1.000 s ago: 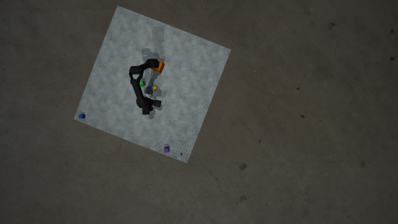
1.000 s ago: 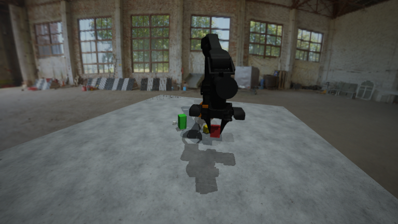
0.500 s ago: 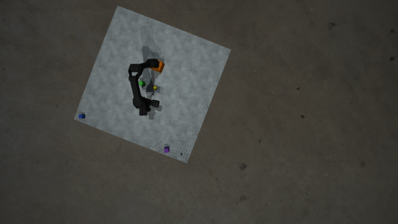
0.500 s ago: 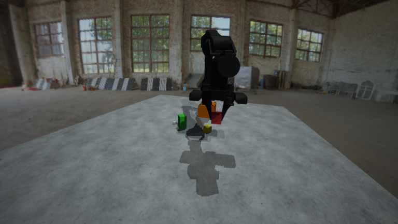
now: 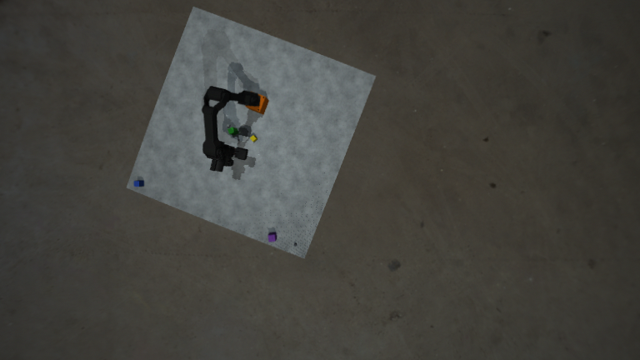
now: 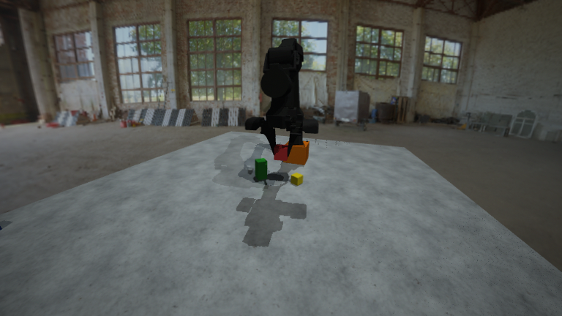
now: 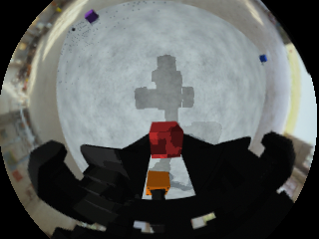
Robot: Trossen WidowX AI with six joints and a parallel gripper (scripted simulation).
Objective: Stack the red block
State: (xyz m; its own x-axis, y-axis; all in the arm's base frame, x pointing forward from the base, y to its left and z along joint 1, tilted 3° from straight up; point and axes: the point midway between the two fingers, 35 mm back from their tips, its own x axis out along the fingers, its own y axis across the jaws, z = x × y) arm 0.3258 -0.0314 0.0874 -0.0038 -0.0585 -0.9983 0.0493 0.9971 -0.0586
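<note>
Right now the yellow block is 12 cm below my gripper tip, 10 cm behind it and 5 cm to the left of it. Also, from my gripper tip: blue block 67 cm to the right, 33 cm ahead, 11 cm below; then purple block 52 cm ahead, 28 cm to the left, 11 cm below; then red block 1 cm above.
</note>
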